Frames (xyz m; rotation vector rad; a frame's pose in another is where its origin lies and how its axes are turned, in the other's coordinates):
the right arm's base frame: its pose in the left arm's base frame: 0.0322 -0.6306 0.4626 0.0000 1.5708 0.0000
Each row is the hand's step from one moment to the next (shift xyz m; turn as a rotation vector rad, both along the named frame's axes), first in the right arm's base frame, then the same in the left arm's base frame.
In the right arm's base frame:
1: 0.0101 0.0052 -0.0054 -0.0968 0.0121 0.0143
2: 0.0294 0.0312 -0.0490 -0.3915 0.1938 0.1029
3: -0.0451 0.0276 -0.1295 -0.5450 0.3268 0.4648
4: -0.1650 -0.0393 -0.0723 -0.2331 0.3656 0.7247
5: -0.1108 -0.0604 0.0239 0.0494 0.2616 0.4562
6: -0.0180 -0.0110 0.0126 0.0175 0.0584 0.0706
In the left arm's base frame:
1: -0.0054 0.0052 -0.0101 0.0143 0.0121 0.0968
2: -0.0490 0.0312 -0.0294 0.1029 0.1938 0.3915
3: -0.1295 0.0276 0.0451 0.4648 0.3268 0.5450
4: -0.0723 -0.0393 0.1650 0.7247 0.3656 0.2331
5: 0.0239 -0.0604 0.1108 0.4562 0.2616 -0.0494
6: 0.0126 -0.0110 0.0180 0.0706 0.0584 -0.0175

